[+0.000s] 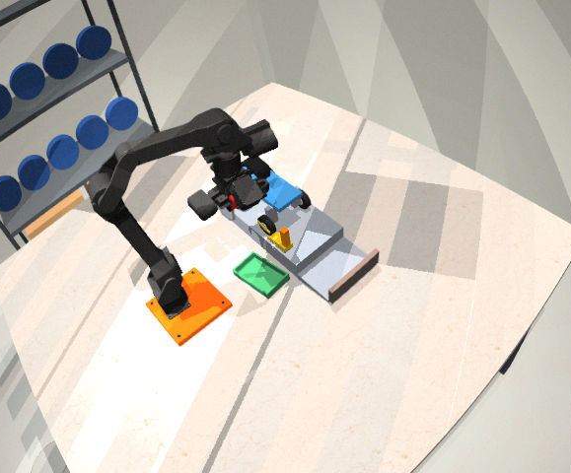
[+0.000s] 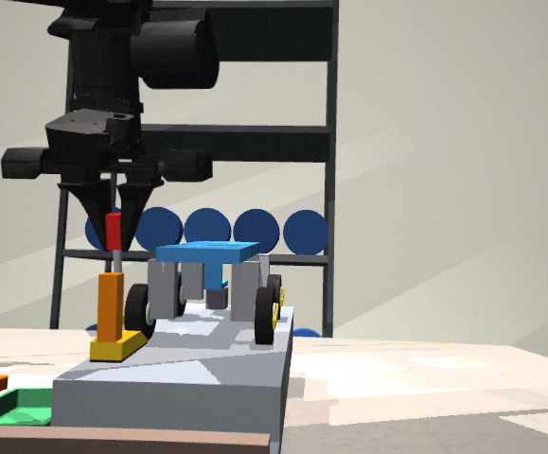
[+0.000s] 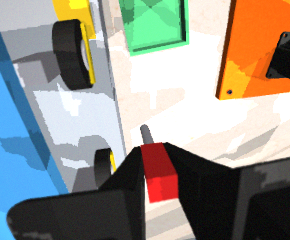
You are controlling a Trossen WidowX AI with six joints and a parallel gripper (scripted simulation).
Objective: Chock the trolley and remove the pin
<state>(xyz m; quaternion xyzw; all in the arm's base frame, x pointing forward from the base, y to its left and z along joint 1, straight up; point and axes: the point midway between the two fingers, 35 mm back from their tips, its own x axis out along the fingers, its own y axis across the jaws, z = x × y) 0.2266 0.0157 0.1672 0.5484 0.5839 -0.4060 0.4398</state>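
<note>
My gripper tip is 15 cm above the green tray, 9 cm to the left of it and 2 cm past it. From my gripper tip the other things lie so: yellow chock: 9 cm to the right, 7 cm below, 5 cm ahead; trolley: 10 cm ahead, 4 cm below, 1 cm to the left; red-headed stop pin: right at my gripper tip.
</note>
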